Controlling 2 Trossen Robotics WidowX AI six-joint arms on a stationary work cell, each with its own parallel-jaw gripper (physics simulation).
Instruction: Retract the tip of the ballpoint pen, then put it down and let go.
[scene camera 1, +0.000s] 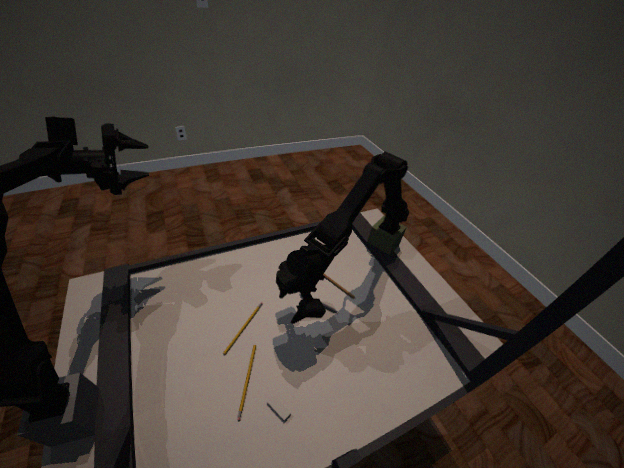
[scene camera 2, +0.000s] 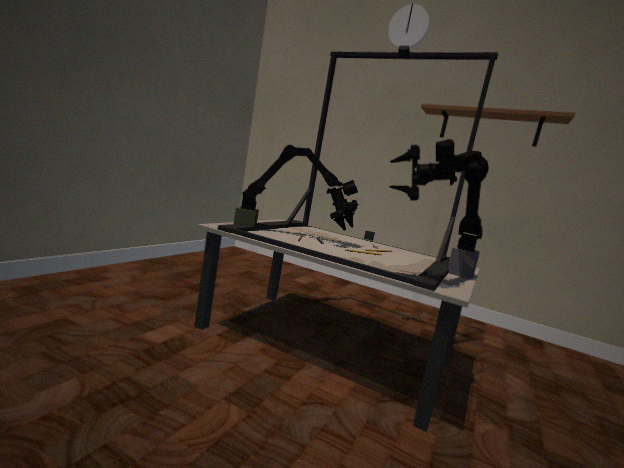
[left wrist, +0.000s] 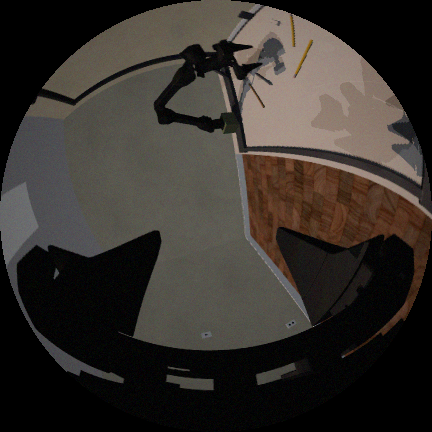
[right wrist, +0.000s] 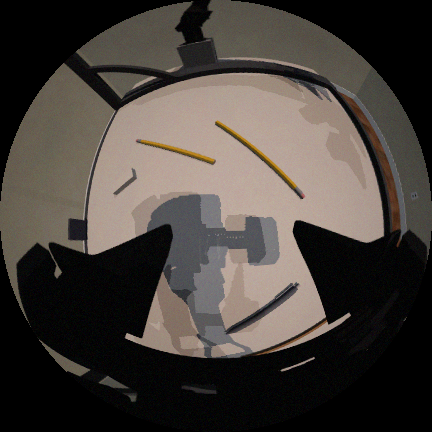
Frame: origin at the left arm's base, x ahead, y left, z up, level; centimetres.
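Where they show: left gripper, fingertip midpoint: (scene camera 1: 148, 160) (scene camera 2: 389, 174) (left wrist: 219, 235); right gripper, fingertip midpoint: (scene camera 1: 286, 310) (scene camera 2: 348, 228) (left wrist: 257, 54) (right wrist: 234, 228); left arm's base, link origin: (scene camera 1: 50, 402) (scene camera 2: 466, 249) (right wrist: 194, 40); right arm's base, link origin: (scene camera 1: 389, 227) (scene camera 2: 247, 208) (left wrist: 221, 123).
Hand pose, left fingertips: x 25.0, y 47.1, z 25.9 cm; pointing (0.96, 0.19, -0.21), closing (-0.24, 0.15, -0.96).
Things, the pixels of their top centre, and the offset from my left fingertips. Level surfaces: height alone.
- dark ballpoint pen, top centre: (right wrist: 261, 315) (left wrist: 260, 77) dx +41.1, dy -33.3, dz -36.2 cm
- pale table top, surface height: dz -37.4 cm
- grey hex key, top centre: (right wrist: 120, 180) (scene camera 1: 278, 407) dx +20.7, dy -58.7, dz -36.2 cm
- thin brown stick, top centre: (right wrist: 287, 343) (scene camera 1: 333, 281) (left wrist: 255, 93) dx +49.2, dy -26.9, dz -36.7 cm
The dark ballpoint pen (right wrist: 263, 308) (left wrist: 264, 78) lies flat on the pale table top (right wrist: 320, 130), low in the right wrist view. Its clip and push button point to the upper right, its other end to the lower left; whether the tip is out is too small to tell. In scene camera 1 the right gripper partly covers it. My right gripper (right wrist: 234, 228) (scene camera 2: 348, 227) is open and empty, pointing down above the table, with the pen below its finger gap in the right wrist view. My left gripper (scene camera 1: 147, 160) (scene camera 2: 391, 174) (left wrist: 219, 235) is open and empty, held high at the side.
Two yellow pencils (scene camera 1: 242, 328) (scene camera 1: 246, 382) lie on the table in scene camera 1. A grey hex key (scene camera 1: 277, 412) (right wrist: 125, 184) lies near them. A thin brown stick (scene camera 1: 339, 286) (left wrist: 256, 94) lies beyond the pen. A dark frame (scene camera 1: 116, 327) edges the table.
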